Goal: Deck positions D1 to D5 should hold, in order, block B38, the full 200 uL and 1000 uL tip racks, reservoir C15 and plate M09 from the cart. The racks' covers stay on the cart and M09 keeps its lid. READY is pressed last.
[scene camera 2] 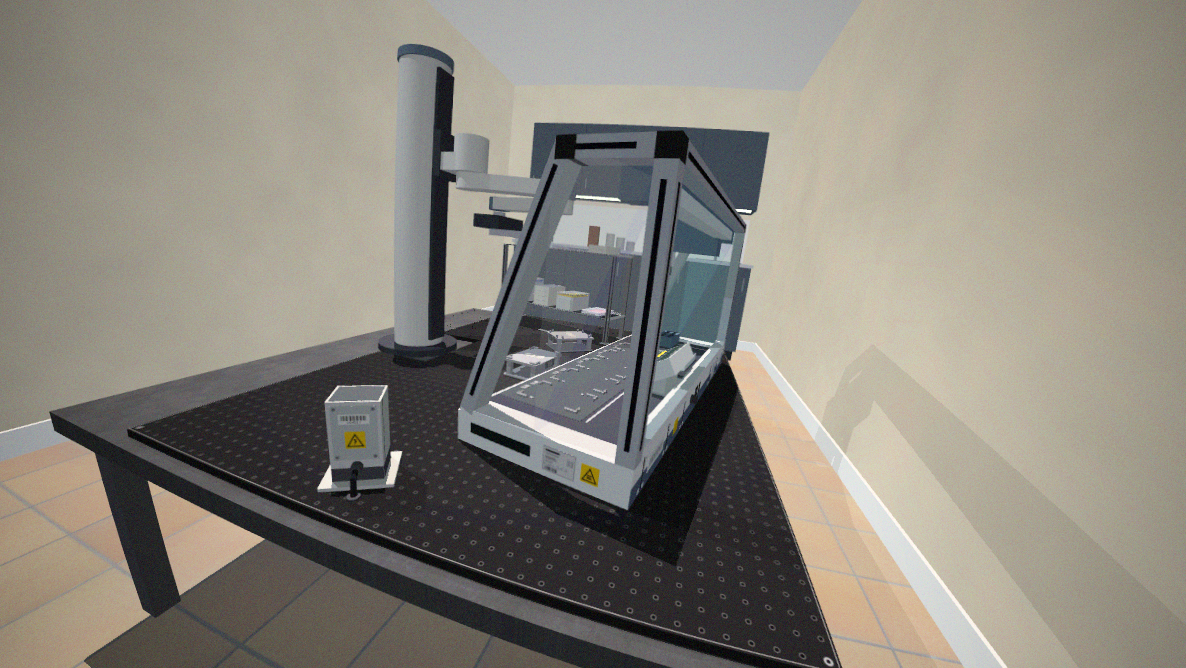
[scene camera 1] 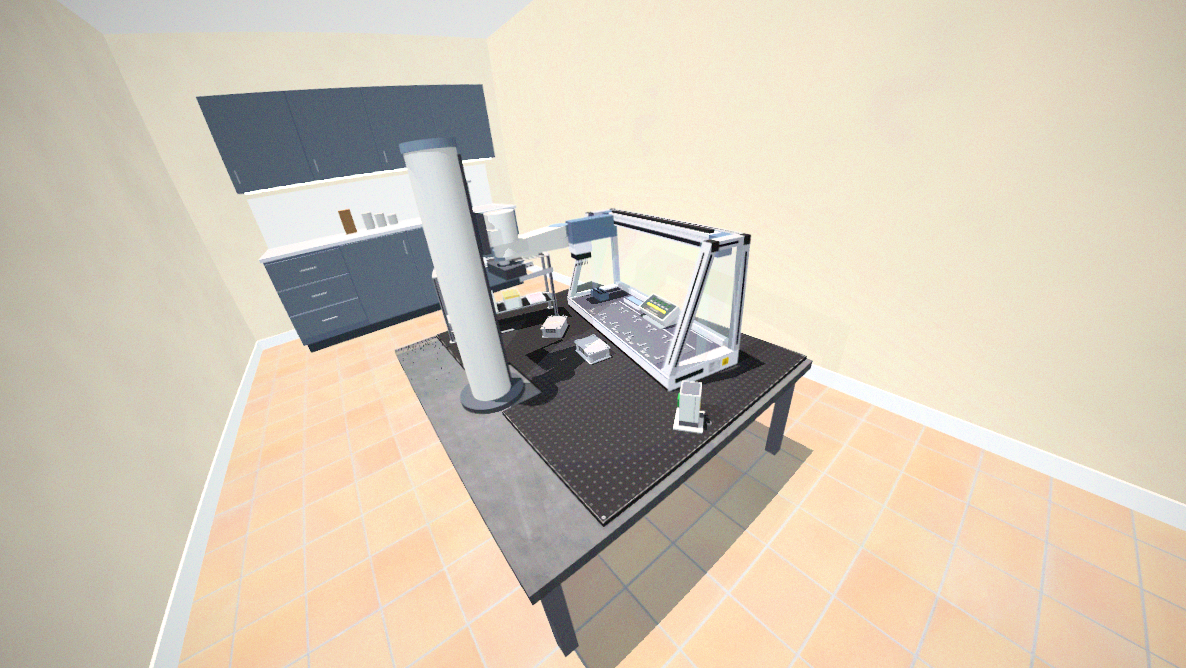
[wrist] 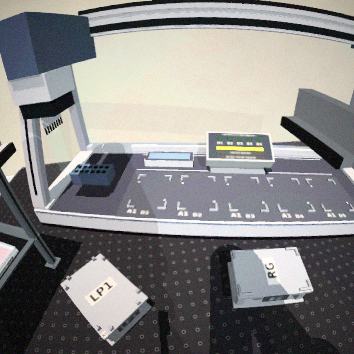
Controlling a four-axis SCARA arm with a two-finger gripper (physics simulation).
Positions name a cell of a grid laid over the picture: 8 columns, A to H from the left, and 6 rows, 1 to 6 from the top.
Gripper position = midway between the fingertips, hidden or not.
My gripper (scene camera 1: D3) carries nothing. Also in view: a tube rack (wrist: C3) and a LP1 block (wrist: C6).
My gripper also shows in the wrist view (wrist: D2).
